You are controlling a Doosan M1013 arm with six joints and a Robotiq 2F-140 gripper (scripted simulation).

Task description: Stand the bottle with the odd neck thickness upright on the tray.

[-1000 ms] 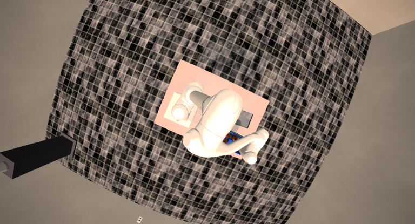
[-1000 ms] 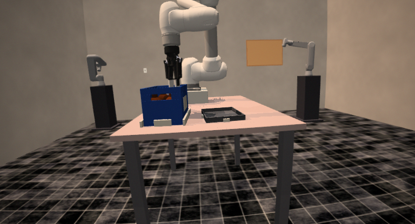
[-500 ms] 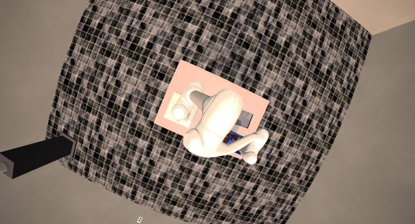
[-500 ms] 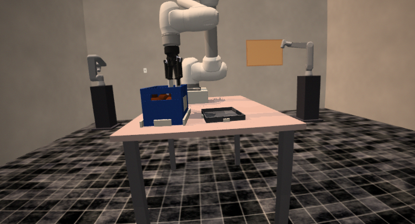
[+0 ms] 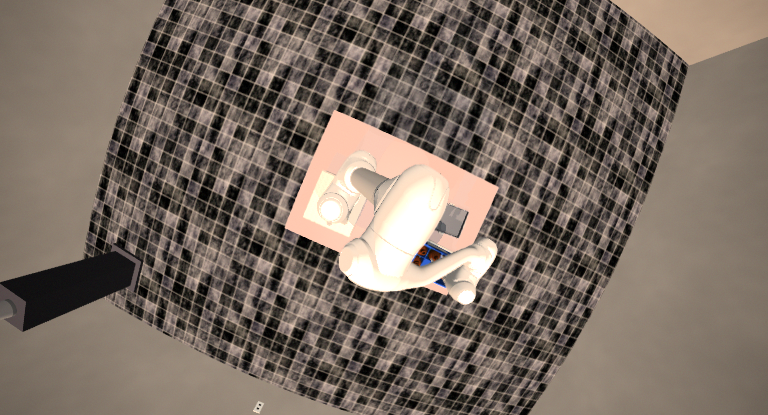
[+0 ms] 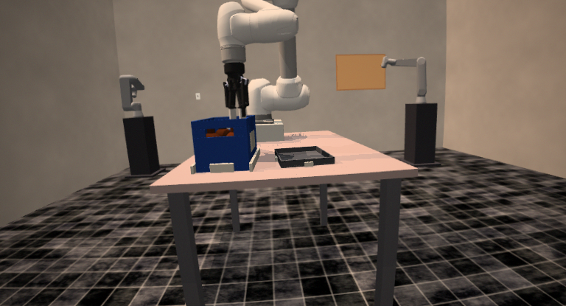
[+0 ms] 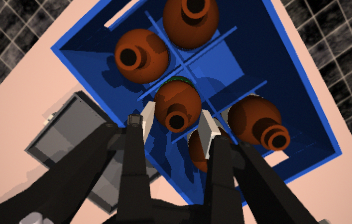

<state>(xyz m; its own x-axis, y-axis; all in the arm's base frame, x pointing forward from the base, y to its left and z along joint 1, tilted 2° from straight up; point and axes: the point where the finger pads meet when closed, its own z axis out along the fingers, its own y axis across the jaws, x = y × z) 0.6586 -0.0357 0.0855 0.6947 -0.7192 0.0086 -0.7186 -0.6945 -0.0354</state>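
My gripper is now 90 mm above the blue crate and 40 mm to the left of it. From my hand the other things lie so: dark tray 240 mm to the left, 160 mm below, 10 mm behind; bottle 90 mm below, 90 mm behind.
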